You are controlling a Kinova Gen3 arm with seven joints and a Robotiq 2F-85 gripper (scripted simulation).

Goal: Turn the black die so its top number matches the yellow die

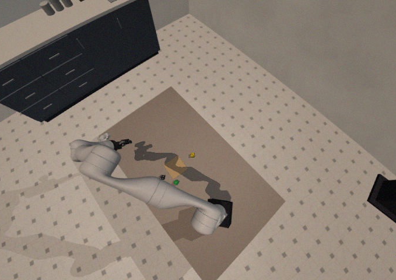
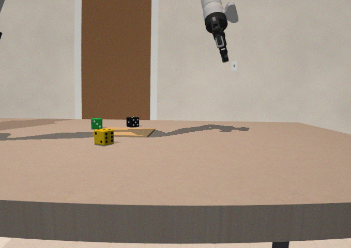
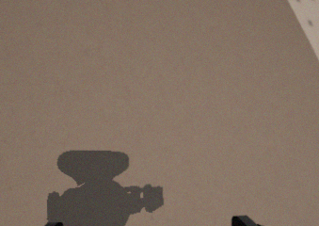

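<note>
My gripper is now 300 mm past the mat, 130 mm to the left of it and 240 mm above it. Round my hand: green die (390 mm behind, 40 mm to the right, 220 mm below); then yellow die (340 mm behind, 280 mm to the right, 220 mm below); then black die (290 mm behind, 220 mm below).
</note>
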